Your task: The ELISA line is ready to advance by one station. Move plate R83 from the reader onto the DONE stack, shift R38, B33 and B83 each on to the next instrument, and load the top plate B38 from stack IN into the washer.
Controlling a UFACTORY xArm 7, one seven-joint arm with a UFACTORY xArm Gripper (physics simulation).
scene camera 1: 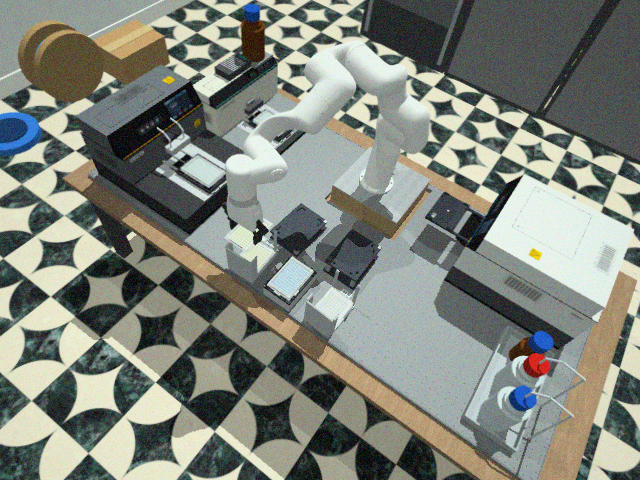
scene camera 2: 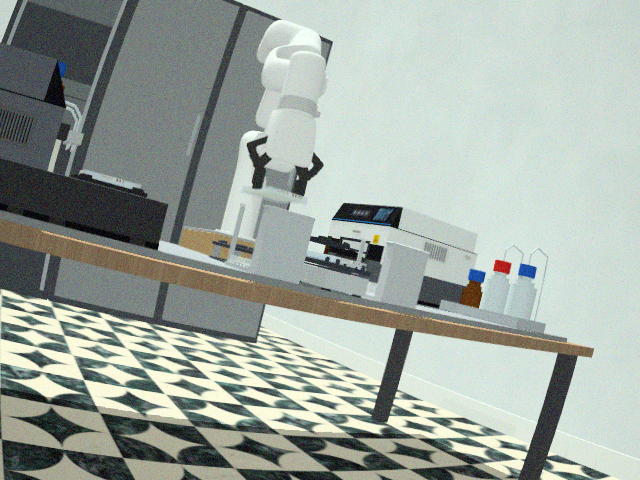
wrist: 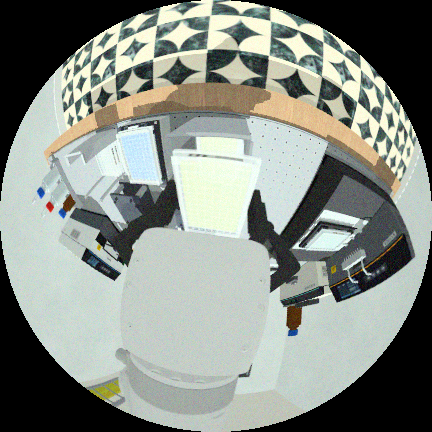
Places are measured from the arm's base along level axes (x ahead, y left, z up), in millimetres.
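Pixels of known places: gripper, fingertip midpoint: (scene camera 1: 246, 234) (scene camera 2: 277, 194) (wrist: 213, 192); arm's base, origin of the base link: (scene camera 1: 376, 181).
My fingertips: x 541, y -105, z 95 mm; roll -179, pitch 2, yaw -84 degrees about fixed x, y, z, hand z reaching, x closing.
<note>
For each thing: its middle in the pictures, then the offset to it from my fingertips. "spot": a spot on its surface instead.
- grey holder, body centre: (wrist: 213, 168) (scene camera 2: 265, 241) (scene camera 1: 255, 248) 11 mm left, 26 mm back, 93 mm down
- yellow plate, body centre: (wrist: 218, 151) (scene camera 1: 253, 258) 11 mm left, 14 mm back, 142 mm down
- second holder, body centre: (scene camera 2: 384, 272) (wrist: 98, 167) (scene camera 1: 334, 300) 313 mm left, 62 mm back, 93 mm down
- blue-welled plate, body centre: (scene camera 2: 332, 259) (wrist: 138, 157) (scene camera 1: 290, 277) 164 mm left, 28 mm back, 95 mm down
- pale plate, body centre: (scene camera 2: 108, 180) (wrist: 328, 240) (scene camera 1: 203, 170) 324 mm right, 102 mm back, 53 mm down
- black instrument, surface spot: (scene camera 1: 170, 198) spot: 318 mm right, 43 mm ahead, 74 mm down
- white instrument, body centre: (scene camera 2: 400, 257) (scene camera 1: 536, 257) (wrist: 91, 243) 689 mm left, 594 mm back, 22 mm down
- beige instrument, body centre: (scene camera 2: 70, 137) (scene camera 1: 255, 85) (wrist: 289, 299) 441 mm right, 464 mm back, 49 mm up
My gripper (scene camera 1: 245, 230) (scene camera 2: 278, 190) (wrist: 213, 192) is shut on a pale yellow plate, taken as R83 (scene camera 1: 238, 237) (scene camera 2: 268, 195) (wrist: 215, 187); its label is unreadable. It holds the plate roughly level, low over the grey holder (scene camera 1: 239, 265) (scene camera 2: 284, 245), taken as DONE. Another yellow plate (scene camera 1: 263, 253) (wrist: 220, 145) sits inside this holder, apart from the held plate in the wrist view. White plates (scene camera 1: 331, 303) stand in the second holder (scene camera 1: 316, 316) (scene camera 2: 405, 276). A blue-welled plate (scene camera 1: 290, 278) (wrist: 140, 155) lies between the holders. A pale plate (scene camera 1: 201, 171) (wrist: 327, 237) sits on the black instrument (scene camera 1: 170, 198).
Two dark square pieces (scene camera 1: 301, 225) (scene camera 1: 356, 255) lie behind the holders. The white instrument (scene camera 1: 563, 232) (scene camera 2: 439, 235) has its dark carrier (scene camera 1: 447, 210) out, without a plate. Bottles (scene camera 1: 522, 398) (scene camera 2: 522, 294) stand in a tray. A beige instrument (scene camera 1: 237, 87) is at the back left.
</note>
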